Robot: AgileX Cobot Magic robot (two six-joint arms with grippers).
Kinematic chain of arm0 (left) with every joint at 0, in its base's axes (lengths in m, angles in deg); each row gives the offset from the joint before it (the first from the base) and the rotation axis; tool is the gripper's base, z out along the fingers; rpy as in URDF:
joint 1: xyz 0 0 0.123 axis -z
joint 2: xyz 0 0 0 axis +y
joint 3: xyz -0.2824 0 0.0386 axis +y
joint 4: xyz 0.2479 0 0.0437 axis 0.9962 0 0.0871
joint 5: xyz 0 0 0 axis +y
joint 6: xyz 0.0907 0 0.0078 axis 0.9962 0 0.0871
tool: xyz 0 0 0 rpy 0 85 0
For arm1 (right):
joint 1: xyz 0 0 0.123 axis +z
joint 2: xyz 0 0 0 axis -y
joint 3: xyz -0.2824 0 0.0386 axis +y
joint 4: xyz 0.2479 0 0.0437 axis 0.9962 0 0.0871
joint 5: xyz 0 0 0 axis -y
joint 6: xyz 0.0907 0 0.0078 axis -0.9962 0 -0.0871
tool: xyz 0 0 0 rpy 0 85 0
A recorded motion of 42 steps. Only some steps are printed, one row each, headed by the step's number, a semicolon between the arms.
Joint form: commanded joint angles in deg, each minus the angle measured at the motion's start. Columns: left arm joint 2, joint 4, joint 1, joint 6, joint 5, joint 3; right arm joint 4, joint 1, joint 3, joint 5, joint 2, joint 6.
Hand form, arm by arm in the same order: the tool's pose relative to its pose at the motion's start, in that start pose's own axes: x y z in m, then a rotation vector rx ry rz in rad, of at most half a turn. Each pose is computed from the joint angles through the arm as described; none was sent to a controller.
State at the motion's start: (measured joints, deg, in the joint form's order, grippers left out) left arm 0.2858 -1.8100 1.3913 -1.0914 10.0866 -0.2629; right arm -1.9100 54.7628 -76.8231 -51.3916 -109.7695 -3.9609
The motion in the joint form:
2: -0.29 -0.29 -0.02 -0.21 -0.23 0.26; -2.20 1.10 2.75 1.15 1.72 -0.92
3: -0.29 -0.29 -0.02 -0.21 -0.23 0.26; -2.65 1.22 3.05 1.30 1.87 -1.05
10: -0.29 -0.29 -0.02 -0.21 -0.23 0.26; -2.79 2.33 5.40 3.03 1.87 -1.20
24: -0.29 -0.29 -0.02 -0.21 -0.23 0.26; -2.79 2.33 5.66 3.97 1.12 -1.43
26: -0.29 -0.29 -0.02 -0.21 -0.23 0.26; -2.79 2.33 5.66 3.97 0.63 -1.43
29: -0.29 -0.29 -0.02 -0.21 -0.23 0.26; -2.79 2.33 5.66 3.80 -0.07 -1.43
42: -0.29 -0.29 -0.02 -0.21 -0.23 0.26; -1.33 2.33 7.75 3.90 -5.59 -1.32
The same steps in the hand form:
2: 0.0009 0.0000 -0.0001 0.0006 -0.0045 -0.0087; 0.0092 0.0040 -0.0017 0.0253 -0.0050 -0.0278
3: 0.0009 0.0000 -0.0001 0.0006 -0.0045 -0.0087; 0.0102 0.0042 -0.0016 0.0308 -0.0056 -0.0327
10: 0.0009 0.0000 -0.0001 0.0006 -0.0045 -0.0087; 0.0177 0.0110 0.0065 0.0280 0.0044 -0.0531
24: 0.0009 0.0000 -0.0001 0.0006 -0.0045 -0.0087; 0.0175 0.0113 0.0123 0.0272 0.0056 -0.0501
26: 0.0009 0.0000 -0.0001 0.0006 -0.0045 -0.0087; 0.0177 0.0113 0.0154 0.0278 0.0142 -0.0505
29: 0.0009 0.0000 -0.0001 0.0006 -0.0045 -0.0087; 0.0183 0.0114 0.0199 0.0289 0.0293 -0.0511
42: 0.0009 0.0000 -0.0001 0.0006 -0.0045 -0.0087; 0.0325 0.0133 0.0612 0.0197 0.1619 -0.0404

